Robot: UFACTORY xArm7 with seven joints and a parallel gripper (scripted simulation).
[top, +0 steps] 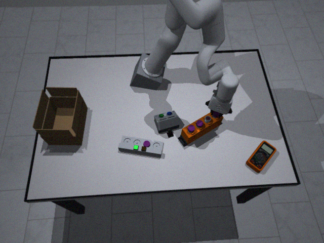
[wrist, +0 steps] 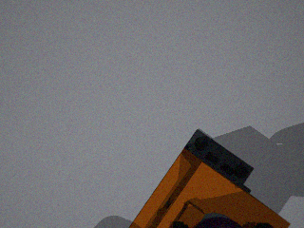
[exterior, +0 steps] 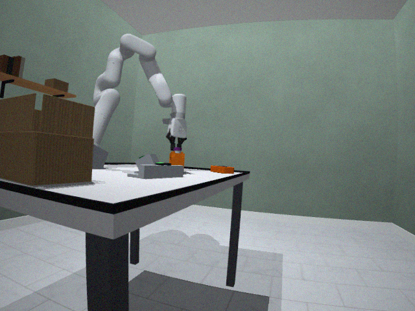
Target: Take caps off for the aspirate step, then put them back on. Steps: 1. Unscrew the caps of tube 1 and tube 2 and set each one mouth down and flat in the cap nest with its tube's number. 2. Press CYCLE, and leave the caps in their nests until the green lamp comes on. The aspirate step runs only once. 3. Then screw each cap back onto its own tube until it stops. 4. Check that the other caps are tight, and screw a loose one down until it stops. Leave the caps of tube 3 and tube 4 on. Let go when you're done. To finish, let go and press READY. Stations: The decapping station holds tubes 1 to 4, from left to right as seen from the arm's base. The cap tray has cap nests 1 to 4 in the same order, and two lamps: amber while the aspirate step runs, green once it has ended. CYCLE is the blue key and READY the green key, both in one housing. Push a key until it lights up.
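Right now the tube 1 is 1 cm below my hand. Also, from my hand: blue key 2 cm behind, 24 cm to the right, 6 cm below; then green key 28 cm to the right, 6 cm below; then grey key housing 1 cm ahead, 26 cm to the right, 8 cm below.
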